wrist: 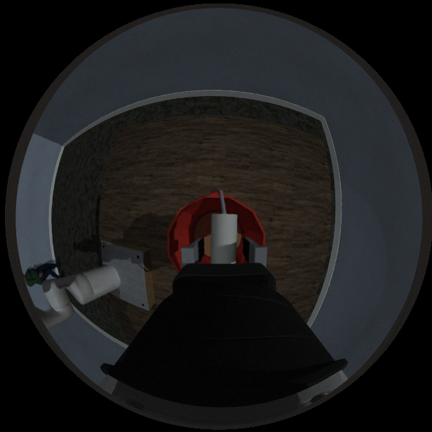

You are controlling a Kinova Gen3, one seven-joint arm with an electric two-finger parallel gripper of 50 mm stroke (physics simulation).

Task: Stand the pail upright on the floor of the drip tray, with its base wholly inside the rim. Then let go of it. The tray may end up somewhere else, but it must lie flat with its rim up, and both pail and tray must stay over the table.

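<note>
The red pail (181,231) stands upright with its open mouth towards the camera, and its brownish inside bottom shows. Its wire handle (222,200) is raised over the mouth and carries a white cylindrical grip (224,232). My gripper (223,245) is open, with one finger on each side of the white grip and a gap to it on both sides. The near part of the pail is hidden behind the gripper. The drip tray does not show in this view.
The pail stands on a dark wooden table top (215,150). To the left, a pale mounting plate on a wooden block (131,280) carries the white arm base (100,284). A small figure in green and blue (36,276) shows at the far left.
</note>
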